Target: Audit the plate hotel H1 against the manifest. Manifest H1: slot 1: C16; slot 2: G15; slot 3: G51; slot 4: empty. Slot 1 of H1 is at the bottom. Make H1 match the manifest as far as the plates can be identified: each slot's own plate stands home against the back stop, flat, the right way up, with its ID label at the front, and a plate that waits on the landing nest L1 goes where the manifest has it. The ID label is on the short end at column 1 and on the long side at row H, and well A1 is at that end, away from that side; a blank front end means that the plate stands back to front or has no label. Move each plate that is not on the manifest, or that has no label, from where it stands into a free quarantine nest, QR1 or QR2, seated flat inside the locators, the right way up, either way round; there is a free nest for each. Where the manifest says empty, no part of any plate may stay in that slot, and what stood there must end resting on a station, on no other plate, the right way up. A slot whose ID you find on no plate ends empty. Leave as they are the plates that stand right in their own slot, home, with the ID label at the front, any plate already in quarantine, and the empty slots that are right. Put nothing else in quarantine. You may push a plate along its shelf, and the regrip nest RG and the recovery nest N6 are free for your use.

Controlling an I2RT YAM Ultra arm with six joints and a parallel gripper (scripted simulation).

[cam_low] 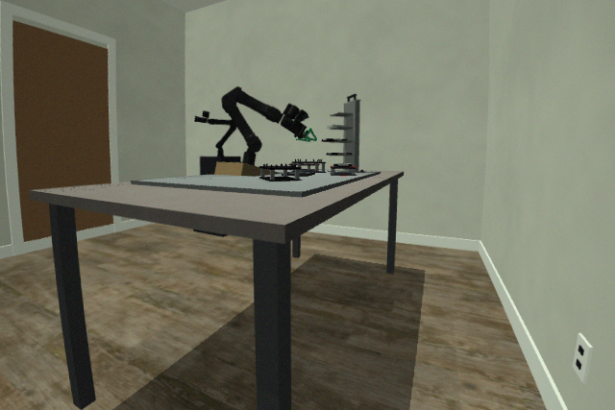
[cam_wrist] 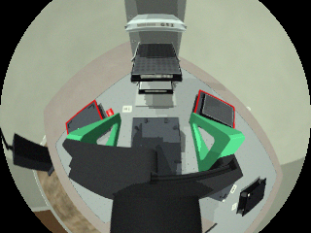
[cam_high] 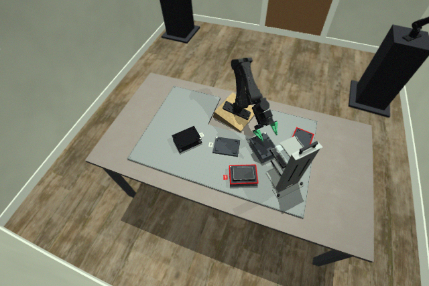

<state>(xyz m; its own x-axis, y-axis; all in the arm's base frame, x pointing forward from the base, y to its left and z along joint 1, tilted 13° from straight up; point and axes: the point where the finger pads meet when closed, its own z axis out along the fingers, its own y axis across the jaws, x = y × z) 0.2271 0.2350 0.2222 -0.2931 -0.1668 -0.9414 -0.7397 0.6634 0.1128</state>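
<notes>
My hand is 120 mm to the right of the pale plate labelled G51, 110 mm short of it and 80 mm below it.
</notes>
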